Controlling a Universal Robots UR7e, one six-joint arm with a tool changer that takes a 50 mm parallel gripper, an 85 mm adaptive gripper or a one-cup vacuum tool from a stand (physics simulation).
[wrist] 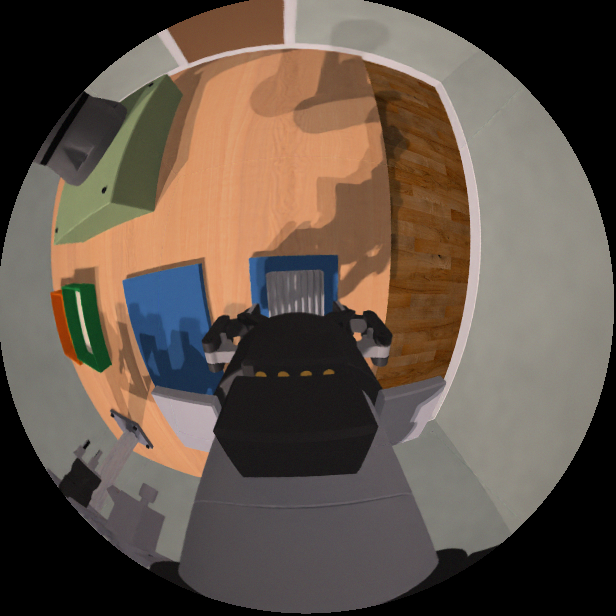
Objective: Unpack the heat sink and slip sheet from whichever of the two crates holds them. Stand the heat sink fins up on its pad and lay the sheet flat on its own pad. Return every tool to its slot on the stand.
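The grey finned heat sink [295,293] stands fins up on the small blue pad [293,270]. My adaptive gripper [297,313] is open just above its near edge, with the fingers spread to either side and not touching it. A larger blue pad [169,327] lies bare to the left. At the far left stand a green crate [86,327] and an orange crate [59,324] behind it. A pale strip shows inside the green crate; I cannot tell whether it is the slip sheet.
An olive box [114,166] with a dark grey unit [80,143] sits at the upper left. The tool stand [109,476] with grey tools is at the lower left, off the table. A dark wood strip [428,229] runs along the table's right edge.
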